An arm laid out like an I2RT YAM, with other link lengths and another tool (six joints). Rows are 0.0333 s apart.
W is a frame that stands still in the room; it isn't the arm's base.
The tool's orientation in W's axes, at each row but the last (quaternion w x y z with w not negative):
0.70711, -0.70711, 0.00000, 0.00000
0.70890, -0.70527, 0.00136, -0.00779
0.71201, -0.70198, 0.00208, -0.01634
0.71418, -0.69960, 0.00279, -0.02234
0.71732, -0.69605, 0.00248, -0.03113
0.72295, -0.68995, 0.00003, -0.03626
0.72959, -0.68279, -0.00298, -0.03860
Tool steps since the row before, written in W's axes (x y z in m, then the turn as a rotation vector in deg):
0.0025, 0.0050, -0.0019, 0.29, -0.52, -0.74
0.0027, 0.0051, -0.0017, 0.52, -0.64, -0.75
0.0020, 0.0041, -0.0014, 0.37, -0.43, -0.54
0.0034, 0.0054, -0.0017, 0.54, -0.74, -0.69
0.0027, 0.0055, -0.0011, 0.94, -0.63, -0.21
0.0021, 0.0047, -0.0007, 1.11, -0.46, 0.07
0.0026, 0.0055, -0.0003, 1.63, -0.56, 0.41
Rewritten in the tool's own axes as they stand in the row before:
0.0025, 0.0019, 0.0050, 0.29, 0.74, -0.52
0.0026, 0.0018, 0.0051, 0.52, 0.75, -0.64
0.0019, 0.0015, 0.0041, 0.37, 0.54, -0.43
0.0032, 0.0019, 0.0055, 0.55, 0.69, -0.73
0.0024, 0.0014, 0.0056, 0.96, 0.23, -0.59
0.0018, 0.0010, 0.0048, 1.13, -0.03, -0.40
0.0023, 0.0008, 0.0056, 1.68, -0.35, -0.45

